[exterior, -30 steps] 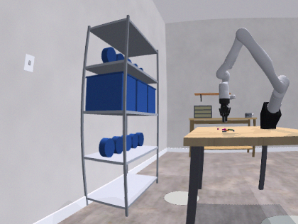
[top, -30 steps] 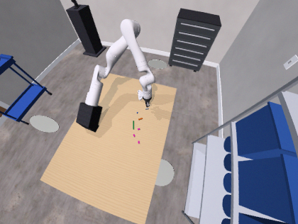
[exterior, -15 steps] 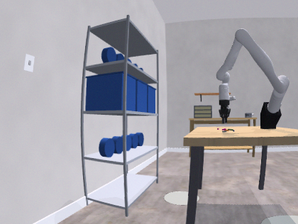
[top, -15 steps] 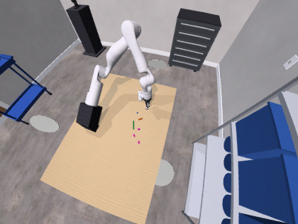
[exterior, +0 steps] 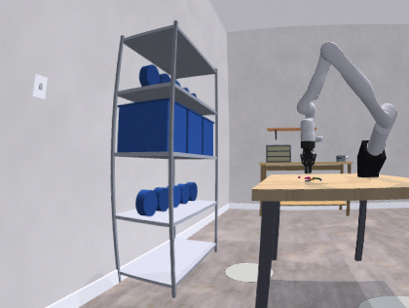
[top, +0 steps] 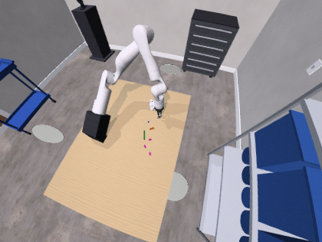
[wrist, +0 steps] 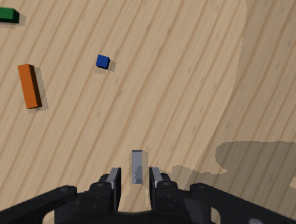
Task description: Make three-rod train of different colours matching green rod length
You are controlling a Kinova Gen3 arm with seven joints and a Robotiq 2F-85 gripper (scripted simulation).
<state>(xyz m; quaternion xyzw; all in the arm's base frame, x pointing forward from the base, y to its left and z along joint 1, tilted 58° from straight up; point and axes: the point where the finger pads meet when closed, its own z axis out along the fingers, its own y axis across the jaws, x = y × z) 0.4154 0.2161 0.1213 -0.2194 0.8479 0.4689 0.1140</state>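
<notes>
Right now the grey rod is 50 mm below my hand. From my hand the other things lie so: small blue rod: 70 mm behind, 80 mm to the right, 50 mm below; green rod: 60 mm behind, 200 mm to the right, 50 mm below; orange rod: 20 mm behind, 120 mm to the right, 50 mm below.
</notes>
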